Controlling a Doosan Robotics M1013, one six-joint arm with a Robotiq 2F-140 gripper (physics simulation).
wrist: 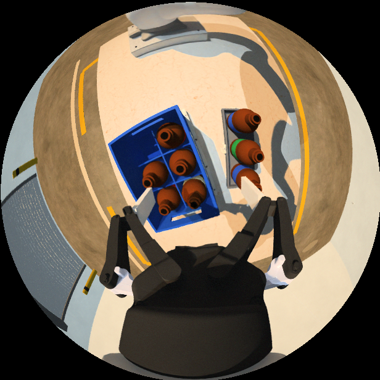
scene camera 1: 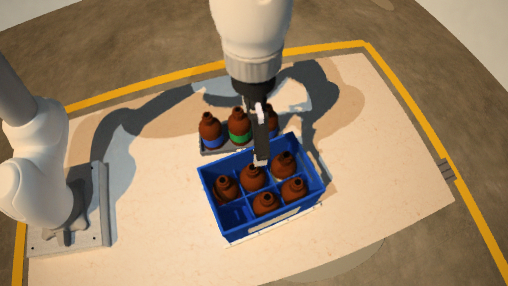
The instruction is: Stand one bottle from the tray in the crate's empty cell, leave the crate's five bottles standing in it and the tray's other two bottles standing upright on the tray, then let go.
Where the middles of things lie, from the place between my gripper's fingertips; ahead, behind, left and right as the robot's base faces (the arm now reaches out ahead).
Scene:
Now: the green-banded bottle [scene camera 1: 239,125] 180 mm below my hand, 160 mm to the left of it and 10 mm ahead of it.

